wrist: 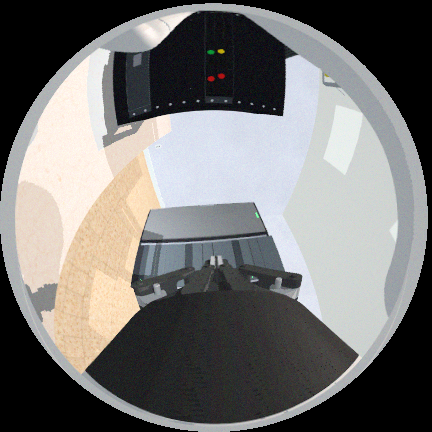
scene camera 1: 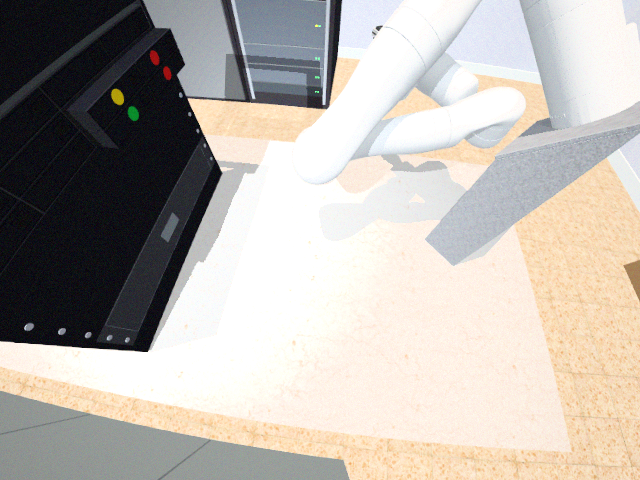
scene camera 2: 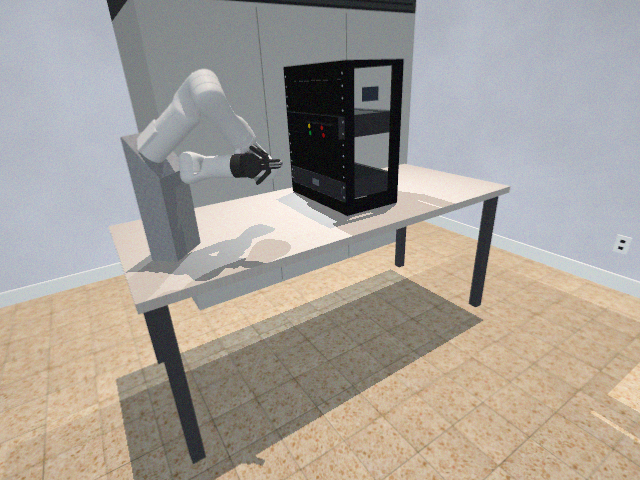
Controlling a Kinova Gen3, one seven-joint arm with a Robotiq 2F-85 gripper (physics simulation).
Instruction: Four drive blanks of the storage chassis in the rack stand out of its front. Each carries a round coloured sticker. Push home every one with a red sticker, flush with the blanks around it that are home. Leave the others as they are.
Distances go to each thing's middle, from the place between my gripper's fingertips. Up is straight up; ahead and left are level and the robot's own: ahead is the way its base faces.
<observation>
The yellow-stickered blank [scene camera 1: 98,103] lies 480 mm ahead of my hand, 290 mm to the left of it and 50 mm above it.
</observation>
